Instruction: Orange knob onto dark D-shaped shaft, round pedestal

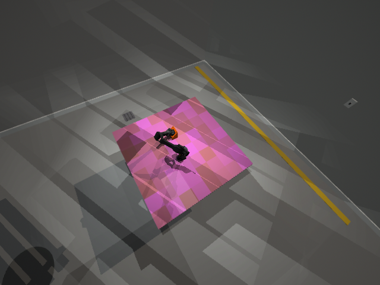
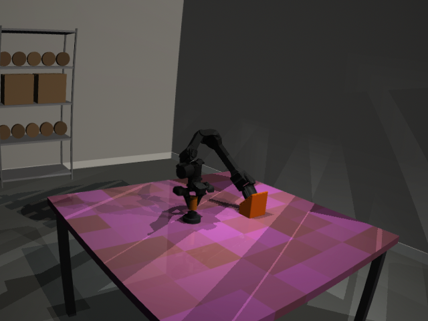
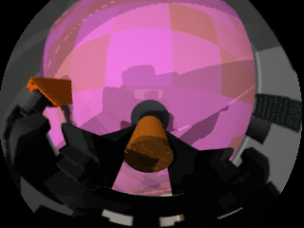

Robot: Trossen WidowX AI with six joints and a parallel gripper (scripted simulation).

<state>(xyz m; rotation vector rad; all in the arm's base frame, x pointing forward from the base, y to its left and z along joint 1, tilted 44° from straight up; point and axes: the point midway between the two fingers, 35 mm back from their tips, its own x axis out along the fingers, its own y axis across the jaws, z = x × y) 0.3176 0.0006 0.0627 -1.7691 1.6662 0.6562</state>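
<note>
Now: the orange knob 20 mm above my gripper tip. The rest, counted from my gripper tip: dark round pedestal: 40 mm below.
</note>
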